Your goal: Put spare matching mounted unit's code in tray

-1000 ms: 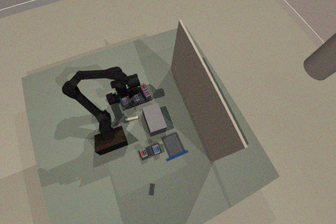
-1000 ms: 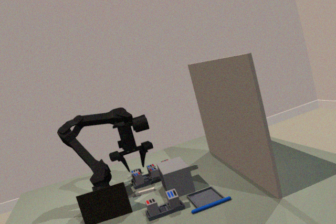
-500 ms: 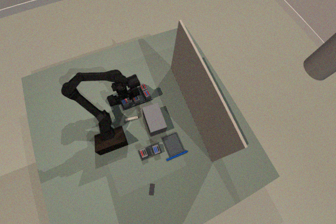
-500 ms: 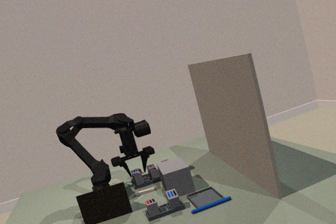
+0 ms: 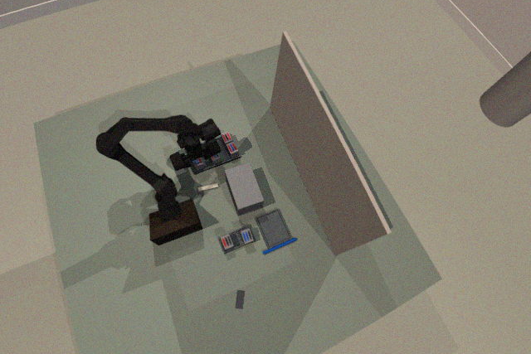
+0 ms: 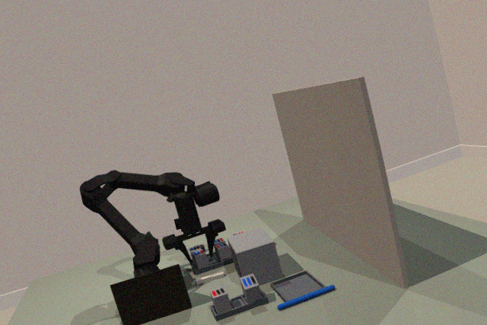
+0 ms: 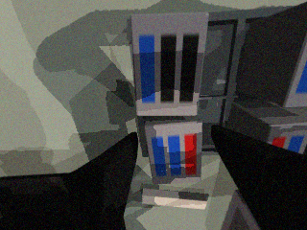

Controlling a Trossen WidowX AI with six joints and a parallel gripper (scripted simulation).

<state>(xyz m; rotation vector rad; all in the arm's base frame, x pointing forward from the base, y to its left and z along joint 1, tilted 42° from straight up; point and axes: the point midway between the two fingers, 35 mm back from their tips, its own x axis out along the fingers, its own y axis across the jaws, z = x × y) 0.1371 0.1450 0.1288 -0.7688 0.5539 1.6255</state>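
My gripper tip is 20 mm below the spare. Round my gripper tip: mounted unit (160 mm to the right, 140 mm ahead, 30 mm above); rack (330 mm to the right, 70 mm ahead, 20 mm below); tray (330 mm to the right, 220 mm ahead, 20 mm below).
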